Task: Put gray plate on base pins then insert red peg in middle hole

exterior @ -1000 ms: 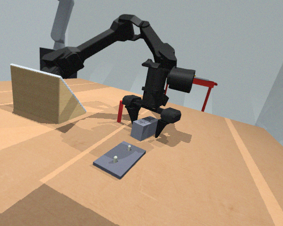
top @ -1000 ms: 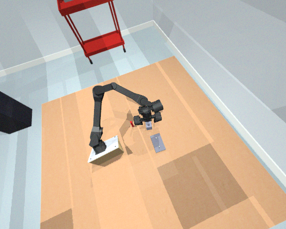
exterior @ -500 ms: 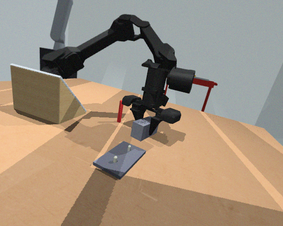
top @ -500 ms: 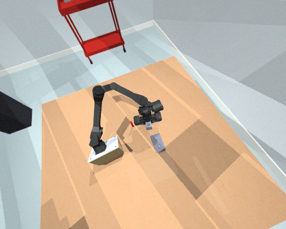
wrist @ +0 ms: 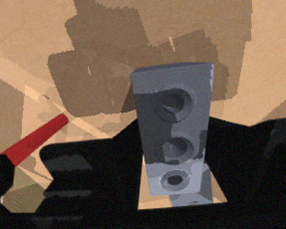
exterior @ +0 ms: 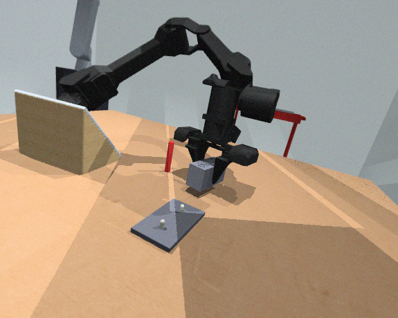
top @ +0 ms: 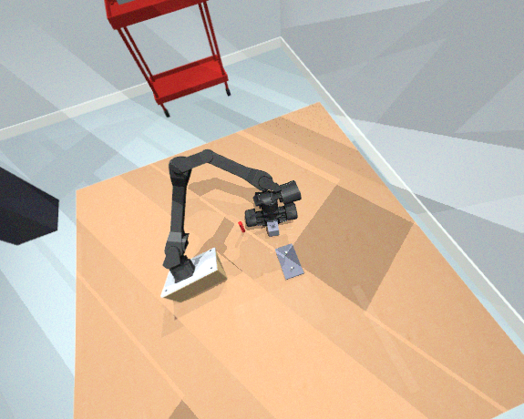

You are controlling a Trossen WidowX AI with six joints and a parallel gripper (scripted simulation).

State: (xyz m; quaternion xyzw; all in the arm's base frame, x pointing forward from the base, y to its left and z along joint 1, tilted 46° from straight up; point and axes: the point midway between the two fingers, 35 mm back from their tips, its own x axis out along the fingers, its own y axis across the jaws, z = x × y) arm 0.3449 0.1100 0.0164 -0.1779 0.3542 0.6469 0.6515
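Right now the base is 16 cm to the right of my gripper tip and 2 cm below it. From my gripper tip the other things lie so: red peg 12 cm behind, 3 cm to the left, 1 cm above; gray plate 3 cm above.
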